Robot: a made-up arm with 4 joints.
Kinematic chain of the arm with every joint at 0, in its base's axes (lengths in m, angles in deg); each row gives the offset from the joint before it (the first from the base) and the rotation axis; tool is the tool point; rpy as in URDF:
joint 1: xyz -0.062 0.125 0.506 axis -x
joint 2: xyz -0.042 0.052 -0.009 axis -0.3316 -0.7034 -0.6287
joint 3: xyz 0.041 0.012 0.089 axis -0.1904 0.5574 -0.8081
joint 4: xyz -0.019 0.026 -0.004 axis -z
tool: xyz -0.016 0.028 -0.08 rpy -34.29 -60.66 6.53
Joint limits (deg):
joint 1: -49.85..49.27
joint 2: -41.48..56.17
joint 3: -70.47..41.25
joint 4: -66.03..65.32
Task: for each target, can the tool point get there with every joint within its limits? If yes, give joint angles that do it. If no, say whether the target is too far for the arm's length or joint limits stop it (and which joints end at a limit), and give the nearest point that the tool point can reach.
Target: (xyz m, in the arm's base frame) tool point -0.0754 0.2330 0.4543
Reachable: yes | joints 23.19 10.07 15.92 28.77
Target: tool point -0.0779 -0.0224 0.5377
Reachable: no: joint limits stop it (at a limit: joint 1, joint 2, joint 3, joint 4) | nearest point -0.0568 0.1536 0.5517 | short by 0.178 m
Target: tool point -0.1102 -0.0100 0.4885
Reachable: no: joint limits stop it (at a limit: joint 1, joint 2, joint 4) | nearest point -0.0748 0.1603 0.4560 | short by 0.177 m
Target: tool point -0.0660 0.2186 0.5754
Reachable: yes | joints -38.35 22.00 -34.30 32.27
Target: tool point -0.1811 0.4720 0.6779
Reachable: no: too far | nearest point -0.0978 0.2480 0.5669 | short by 0.264 m
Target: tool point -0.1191 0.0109 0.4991
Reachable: no: joint limits stop it (at a limit: joint 1, joint 2, joint 4) | nearest point -0.0745 0.1603 0.4562 | short by 0.162 m
